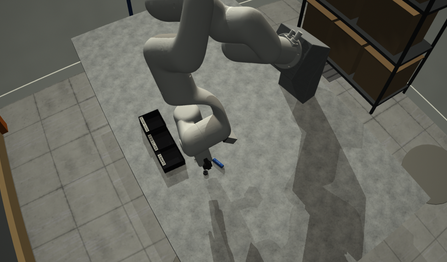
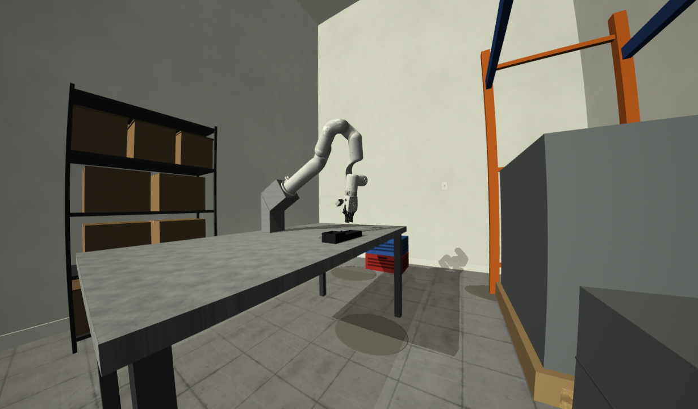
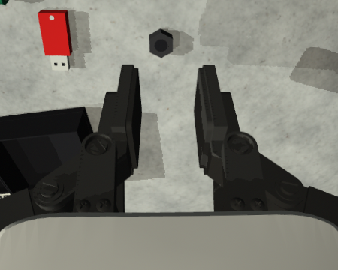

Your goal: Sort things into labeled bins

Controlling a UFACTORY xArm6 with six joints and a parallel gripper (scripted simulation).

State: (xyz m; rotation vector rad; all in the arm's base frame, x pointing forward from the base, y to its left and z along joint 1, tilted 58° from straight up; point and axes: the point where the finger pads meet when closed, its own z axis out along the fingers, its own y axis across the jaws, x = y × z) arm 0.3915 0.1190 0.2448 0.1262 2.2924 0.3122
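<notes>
Now: the black cube 9 cm below my hand. Also, from my hand: blue battery: 8 cm below, 6 cm behind, 2 cm to the right; then red USB stick: 9 cm below, 7 cm to the right, 1 cm behind; then green battery: 12 cm to the right, 8 cm below, 5 cm behind.
</notes>
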